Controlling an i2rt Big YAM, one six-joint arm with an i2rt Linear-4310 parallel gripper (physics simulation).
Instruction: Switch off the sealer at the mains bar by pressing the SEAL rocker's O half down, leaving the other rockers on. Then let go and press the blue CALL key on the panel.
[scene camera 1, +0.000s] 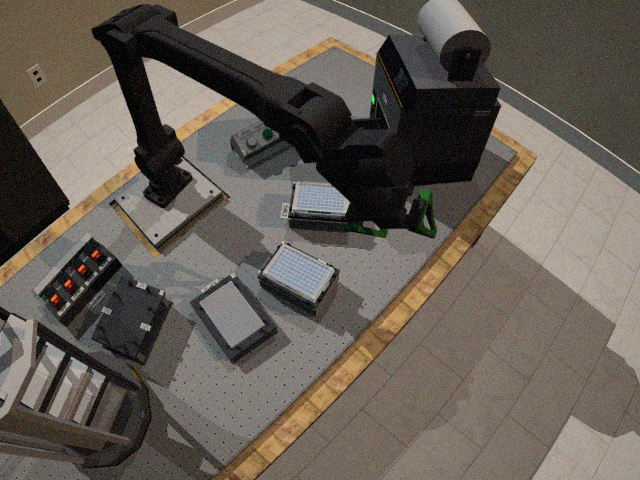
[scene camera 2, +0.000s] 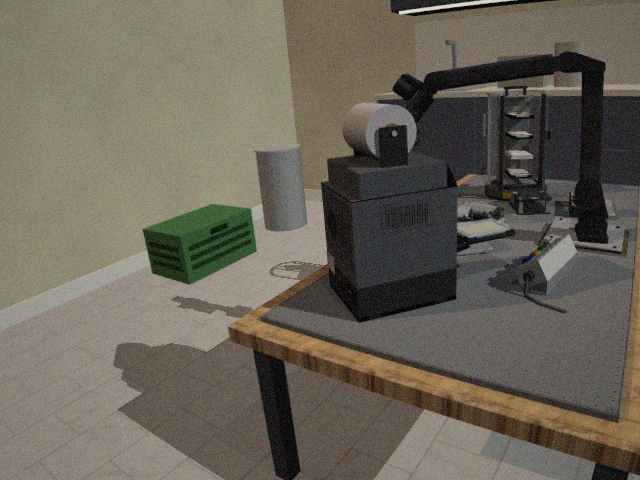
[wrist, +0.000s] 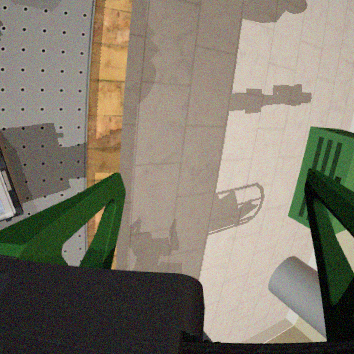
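Seen in the pictures: gripper, between the fingertips: (scene camera 1: 409, 234) (wrist: 211, 179); arm's base, origin of its link: (scene camera 1: 168, 187) (scene camera 2: 590, 235).
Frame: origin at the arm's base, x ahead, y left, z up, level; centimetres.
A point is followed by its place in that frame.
Observation:
The mains bar (scene camera 1: 98, 271) @[x 2.9, y -29.3, z 2.2 cm] lies at the table's left edge, with red rockers (scene camera 1: 96, 254) @[x -0.3, y -26.4, z 3.1 cm] showing; I cannot read which is SEAL. The sealer (scene camera 1: 434, 107) @[x 54.4, y 34.7, z 25.9 cm] (scene camera 2: 390, 229) @[x 47.1, y 57.0, z 18.5 cm], a black box with a paper roll on top, stands at the back right. The key panel (scene camera 1: 252, 143) @[x 13.9, y 20.3, z 4.8 cm] (scene camera 2: 549, 264) @[x 13.8, y 35.8, z 4.4 cm] lies behind the arm; a green key (scene camera 1: 268, 133) @[x 15.6, y 25.2, z 5.0 cm] shows, and the blue CALL key is hidden. My gripper (scene camera 1: 399, 230) @[x 63.0, y 1.3, z 27.0 cm] (wrist: 211, 179) @[x 63.0, y 1.3, z 27.0 cm] is open and empty. It hovers in front of the sealer near the table's right edge, far from the mains bar. The wrist view looks past the edge at the floor.
A well plate on a holder (scene camera 1: 318, 200) @[x 37.9, y 14.0, z 3.7 cm] sits beside the gripper; another plate (scene camera 1: 299, 273) @[x 44.7, y -4.6, z 4.5 cm], a grey lidded plate (scene camera 1: 231, 310) @[x 36.5, y -18.5, z 2.0 cm] and a black block (scene camera 1: 130, 316) @[x 19.3, y -32.9, z 4.2 cm] lie toward the front. A plate rack (scene camera 1: 90, 430) @[x 35.7, y -53.6, z 19.1 cm] (scene camera 2: 501, 143) @[x 29.7, y -43.7, z 21.1 cm] stands at the corner. A green crate (scene camera 2: 199, 240) (wrist: 330, 154) and a grey bin (scene camera 2: 281, 188) (wrist: 298, 288) stand on the floor.

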